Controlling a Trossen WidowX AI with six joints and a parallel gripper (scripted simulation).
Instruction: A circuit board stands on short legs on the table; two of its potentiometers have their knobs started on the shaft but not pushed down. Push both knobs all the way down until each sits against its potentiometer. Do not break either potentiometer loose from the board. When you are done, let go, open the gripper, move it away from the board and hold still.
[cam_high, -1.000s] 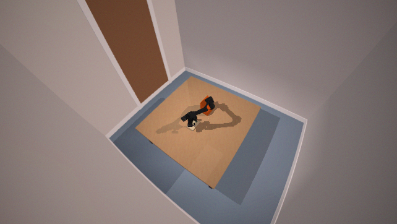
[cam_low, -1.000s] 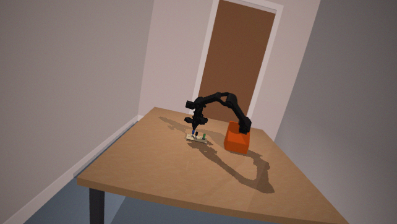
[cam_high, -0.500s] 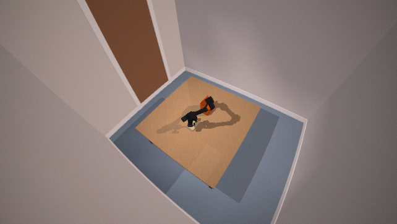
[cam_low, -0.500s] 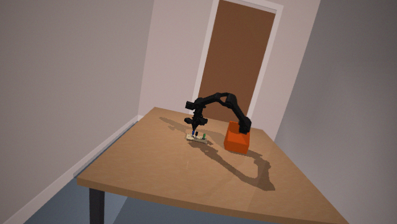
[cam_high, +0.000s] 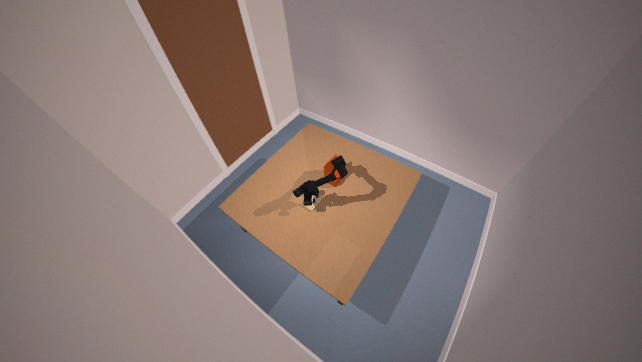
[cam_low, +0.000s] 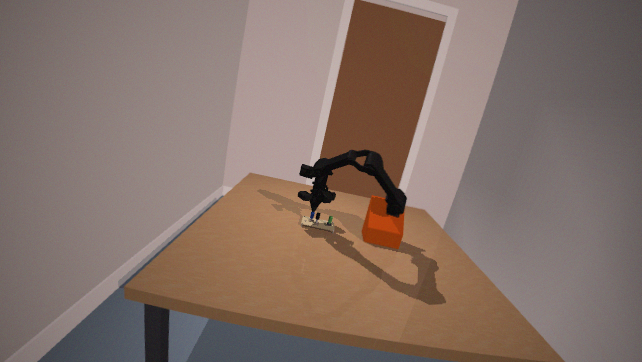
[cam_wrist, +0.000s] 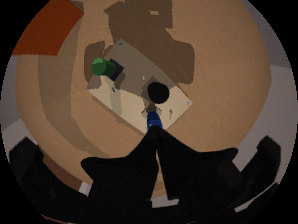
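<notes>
My gripper tip is 10 mm above the blue knob. Round my gripper tip: green knob: 90 mm behind, 10 mm to the left, 20 mm below.
</notes>
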